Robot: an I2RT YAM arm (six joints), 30 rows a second.
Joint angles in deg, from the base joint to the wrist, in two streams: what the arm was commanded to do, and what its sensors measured. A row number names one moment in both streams.
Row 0, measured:
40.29 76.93 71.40 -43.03 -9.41 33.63
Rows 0 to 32, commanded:
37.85 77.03 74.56 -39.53 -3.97 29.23
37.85 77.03 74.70 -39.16 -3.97 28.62
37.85 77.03 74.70 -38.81 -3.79 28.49
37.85 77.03 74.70 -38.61 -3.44 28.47
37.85 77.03 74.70 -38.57 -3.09 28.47
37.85 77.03 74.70 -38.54 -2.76 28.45
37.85 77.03 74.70 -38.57 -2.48 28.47
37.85 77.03 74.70 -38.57 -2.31 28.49
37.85 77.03 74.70 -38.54 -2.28 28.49
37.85 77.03 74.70 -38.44 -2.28 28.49
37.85 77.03 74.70 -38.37 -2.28 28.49
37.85 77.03 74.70 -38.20 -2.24 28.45
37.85 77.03 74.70 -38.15 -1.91 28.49
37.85 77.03 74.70 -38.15 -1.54 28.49
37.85 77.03 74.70 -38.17 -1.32 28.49
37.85 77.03 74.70 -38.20 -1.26 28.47
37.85 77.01 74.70 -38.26 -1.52 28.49
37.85 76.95 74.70 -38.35 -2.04 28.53
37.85 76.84 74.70 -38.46 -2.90 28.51
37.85 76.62 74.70 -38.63 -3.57 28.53
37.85 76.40 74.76 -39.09 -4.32 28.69
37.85 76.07 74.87 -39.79 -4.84 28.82
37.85 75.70 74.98 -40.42 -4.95 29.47
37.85 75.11 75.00 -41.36 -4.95 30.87
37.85 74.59 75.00 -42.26 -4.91 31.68
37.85 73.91 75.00 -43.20 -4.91 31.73
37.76 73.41 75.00 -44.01 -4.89 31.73
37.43 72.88 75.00 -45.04 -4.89 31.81
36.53 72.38 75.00 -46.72 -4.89 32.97
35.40 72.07 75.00 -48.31 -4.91 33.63
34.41 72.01 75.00 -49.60 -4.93 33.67
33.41 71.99 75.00 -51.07 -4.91 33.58
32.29 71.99 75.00 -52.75 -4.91 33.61
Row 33, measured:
35.27 72.86 73.67 -49.95 -6.09 32.29
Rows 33 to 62, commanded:
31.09 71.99 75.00 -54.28 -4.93 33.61
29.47 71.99 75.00 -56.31 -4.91 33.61
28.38 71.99 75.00 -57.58 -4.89 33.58
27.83 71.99 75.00 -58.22 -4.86 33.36
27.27 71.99 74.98 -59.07 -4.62 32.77
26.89 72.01 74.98 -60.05 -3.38 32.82
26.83 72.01 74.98 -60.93 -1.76 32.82
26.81 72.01 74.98 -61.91 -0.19 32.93
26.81 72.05 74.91 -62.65 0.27 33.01
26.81 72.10 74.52 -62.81 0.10 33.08
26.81 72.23 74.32 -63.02 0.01 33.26
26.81 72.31 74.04 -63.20 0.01 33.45
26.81 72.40 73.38 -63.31 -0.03 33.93
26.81 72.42 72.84 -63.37 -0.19 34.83
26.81 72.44 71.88 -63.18 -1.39 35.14
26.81 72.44 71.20 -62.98 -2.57 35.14
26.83 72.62 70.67 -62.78 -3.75 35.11
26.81 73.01 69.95 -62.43 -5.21 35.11
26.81 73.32 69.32 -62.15 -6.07 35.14
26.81 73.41 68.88 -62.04 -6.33 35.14
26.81 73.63 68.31 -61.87 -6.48 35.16
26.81 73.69 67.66 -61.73 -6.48 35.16
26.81 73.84 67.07 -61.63 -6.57 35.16
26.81 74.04 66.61 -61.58 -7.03 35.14
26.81 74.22 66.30 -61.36 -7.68 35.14
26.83 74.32 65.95 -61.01 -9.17 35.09
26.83 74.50 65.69 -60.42 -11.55 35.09
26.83 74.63 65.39 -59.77 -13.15 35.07
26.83 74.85 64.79 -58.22 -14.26 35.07
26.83 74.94 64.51 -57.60 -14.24 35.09
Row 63, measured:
26.94 74.06 65.71 -59.44 -10.17 34.65
